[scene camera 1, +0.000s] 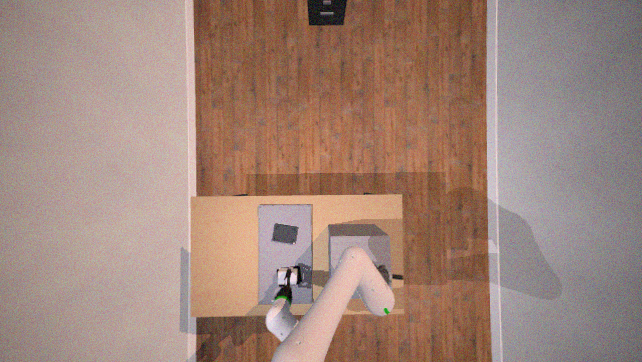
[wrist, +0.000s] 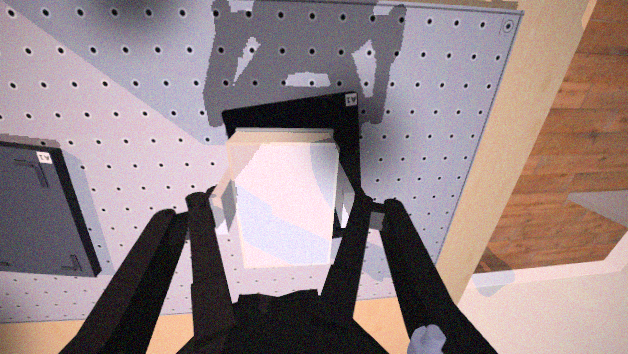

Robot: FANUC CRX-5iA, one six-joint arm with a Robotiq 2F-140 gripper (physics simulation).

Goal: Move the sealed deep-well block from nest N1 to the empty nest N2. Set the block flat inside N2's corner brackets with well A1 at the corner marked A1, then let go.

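Note:
The pale deep-well block [scene camera 1: 282, 278] [wrist: 285, 165] is between the fingers of my gripper [scene camera 1: 288, 276] [wrist: 286, 172], which is shut on its two sides. The block is held above a black nest [wrist: 295, 112], which shows past its far and right edges. That nest is turned a little relative to the block. Its A1 label is at the far right corner in the wrist view; its other corners are mostly hidden. A second, dark grey nest [scene camera 1: 285, 233] [wrist: 35, 215] is empty, with corner brackets and an A1 label. No N1 or N2 marking is readable, nor is the block's A1 corner.
Both nests are on a perforated grey plate [scene camera 1: 270, 260] [wrist: 150, 105] on the wooden table [scene camera 1: 225, 255]. A grey box-shaped block [scene camera 1: 357, 230] stands right of the plate in the scene view, partly under the arm. A dark cabinet [scene camera 1: 326, 19] stands far off on the floor.

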